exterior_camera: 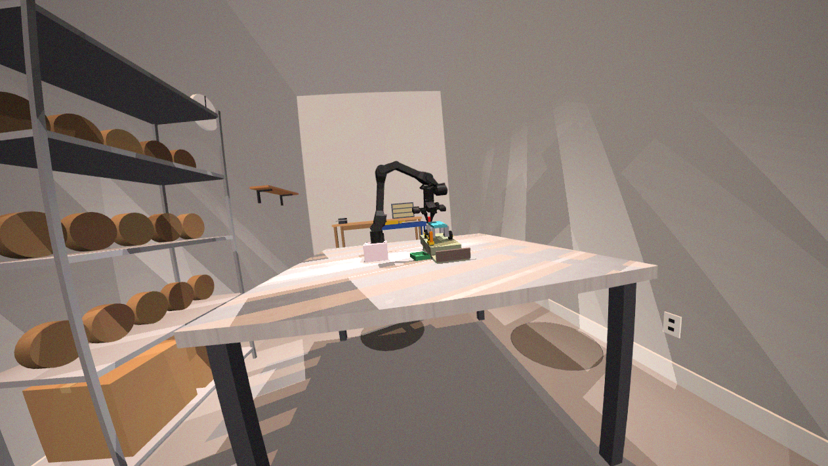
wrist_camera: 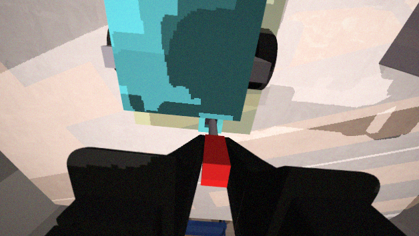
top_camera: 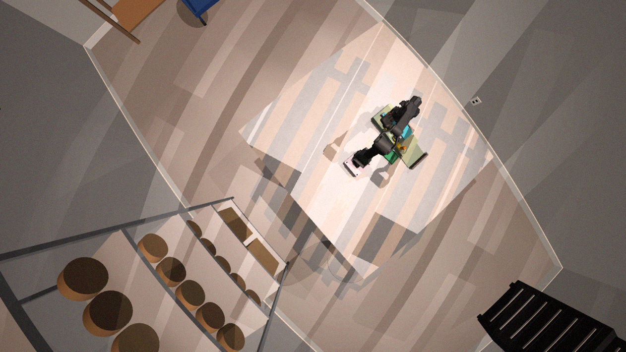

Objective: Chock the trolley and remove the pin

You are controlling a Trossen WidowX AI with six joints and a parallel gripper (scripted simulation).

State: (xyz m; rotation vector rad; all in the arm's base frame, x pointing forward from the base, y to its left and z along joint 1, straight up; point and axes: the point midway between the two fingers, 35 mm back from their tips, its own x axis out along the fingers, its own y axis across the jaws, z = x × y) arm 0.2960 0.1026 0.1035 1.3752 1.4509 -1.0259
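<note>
The green tray lies 200 mm to the right of my gripper tip, 160 mm below it and 90 mm behind it. From my gripper tip the other things lie so: yellow chock: 190 mm to the right, 70 mm below, 30 mm behind; then trolley: 90 mm to the right, 40 mm below, 30 mm ahead; then stop pin: right at my gripper tip.
</note>
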